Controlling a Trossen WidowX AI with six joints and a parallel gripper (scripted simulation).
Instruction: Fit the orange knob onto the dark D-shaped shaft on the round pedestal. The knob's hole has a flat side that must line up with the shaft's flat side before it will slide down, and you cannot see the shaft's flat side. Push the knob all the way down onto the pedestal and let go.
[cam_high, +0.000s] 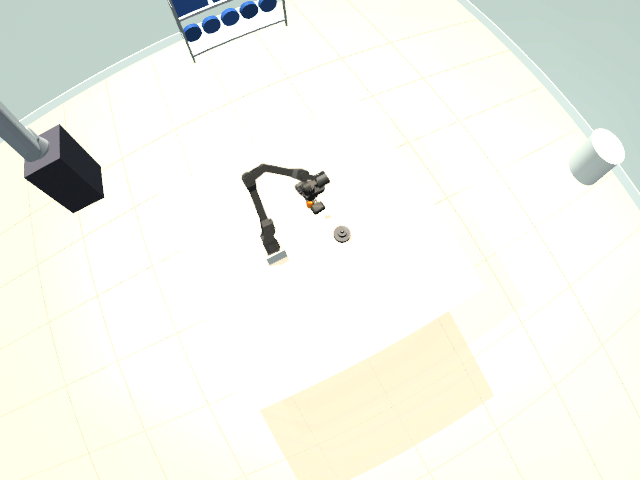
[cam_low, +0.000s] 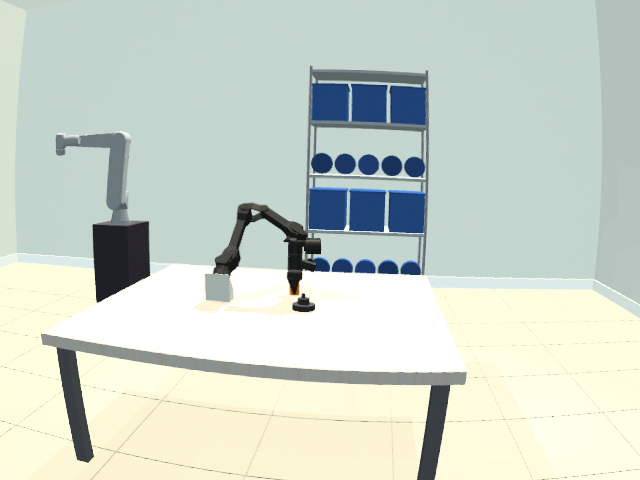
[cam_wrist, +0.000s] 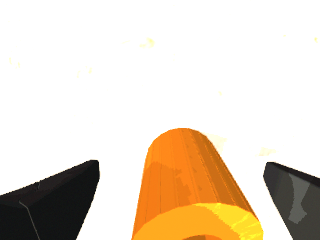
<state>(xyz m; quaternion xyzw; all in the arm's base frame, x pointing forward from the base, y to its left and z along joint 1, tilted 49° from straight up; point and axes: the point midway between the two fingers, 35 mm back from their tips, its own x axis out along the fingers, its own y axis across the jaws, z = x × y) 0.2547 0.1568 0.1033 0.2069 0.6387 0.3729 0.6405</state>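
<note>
Now: gripper tip 2 cm below the orange knob. Round my gripper tip: pedestal (21 cm to the right, 8 cm ahead, 2 cm above).
</note>
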